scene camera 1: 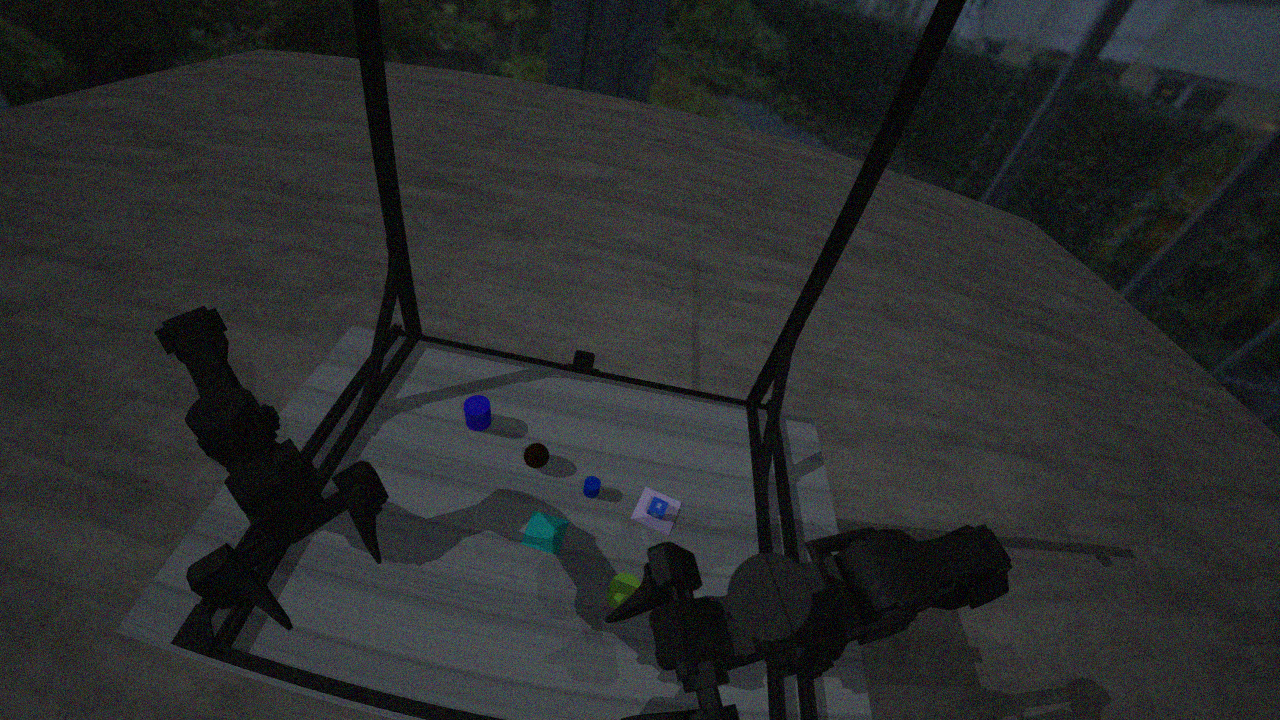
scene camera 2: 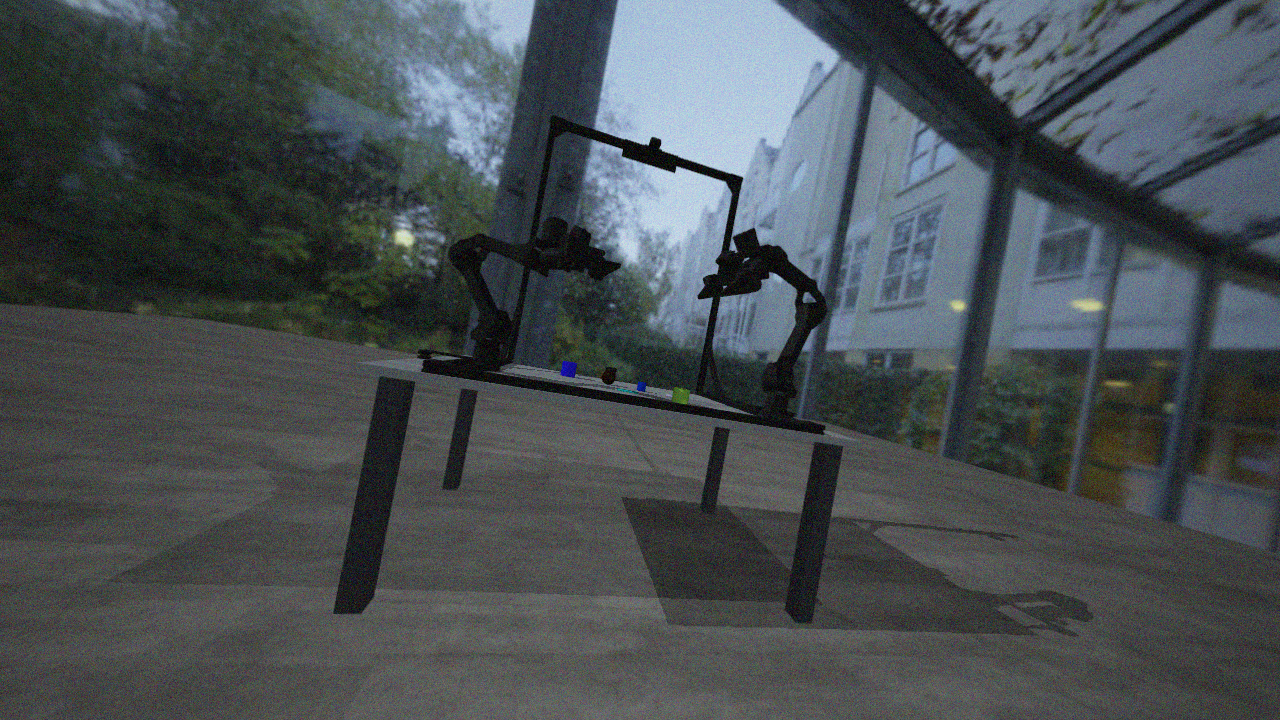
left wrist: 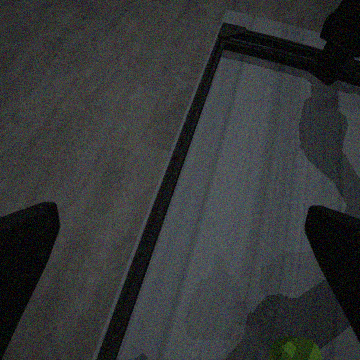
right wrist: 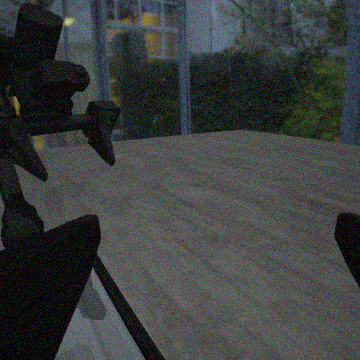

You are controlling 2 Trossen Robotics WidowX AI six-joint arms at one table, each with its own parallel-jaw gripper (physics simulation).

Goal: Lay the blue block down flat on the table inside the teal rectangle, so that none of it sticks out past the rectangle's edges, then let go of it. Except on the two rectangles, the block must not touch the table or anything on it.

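Where they show: left gripper, fingertip midpoint: [scene camera 1: 614, 668] [scene camera 2: 708, 296] [left wrist: 184, 216] [right wrist: 81, 170]; right gripper, fingertip midpoint: [scene camera 1: 335, 593] [scene camera 2: 613, 259] [right wrist: 218, 225]; left arm's base, origin of the base link: [scene camera 1: 786, 655] [scene camera 2: 774, 414]; right arm's base, origin of the base link: [scene camera 2: 484, 362] [left wrist: 327, 66].
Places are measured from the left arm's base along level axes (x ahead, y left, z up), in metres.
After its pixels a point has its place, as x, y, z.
The blue block [scene camera 1: 657, 507] @[0.161, -0.306, 0.000] rests on the pale rectangle [scene camera 1: 640, 509] @[0.190, -0.314, -0.018] in scene camera 1; whether it stands or lies is too small to tell. The teal rectangle [scene camera 1: 542, 533] @[0.381, -0.282, -0.018] [scene camera 2: 629, 391] @[0.373, -0.276, -0.018] is on the table to the left of it in scene camera 1, with nothing on it. My left gripper [scene camera 1: 617, 668] @[0.338, 0.000, 0.288] [scene camera 2: 701, 291] @[0.338, 0.000, 0.288] [left wrist: 184, 216] @[0.338, 0.000, 0.288] [right wrist: 81, 170] @[0.338, 0.000, 0.288] is open and empty, high above the table, nearer the camera than the block in scene camera 1. My right gripper [scene camera 1: 334, 593] @[0.591, -0.083, 0.324] [scene camera 2: 610, 270] @[0.591, -0.083, 0.324] [right wrist: 218, 225] @[0.591, -0.083, 0.324] is open and empty, high above the table's left side. The block does not show in either wrist view.
A small blue cylinder [scene camera 1: 591, 487] @[0.284, -0.354, 0.012] [scene camera 2: 640, 386] @[0.292, -0.352, -0.003] stands between the two rectangles' far sides. A dark round thing [scene camera 1: 536, 454] @[0.385, -0.424, 0.028] [scene camera 2: 608, 376] @[0.395, -0.414, 0.012], a larger blue cylinder [scene camera 1: 477, 413] @[0.500, -0.524, 0.035] [scene camera 2: 568, 368] @[0.513, -0.520, 0.012] and a yellow-green thing [scene camera 1: 622, 590] @[0.262, -0.150, 0.025] [scene camera 2: 680, 394] @[0.272, -0.134, 0.008] [left wrist: 296, 349] @[0.267, -0.148, 0.025] are also on the table. Black frame posts rise at the sides.
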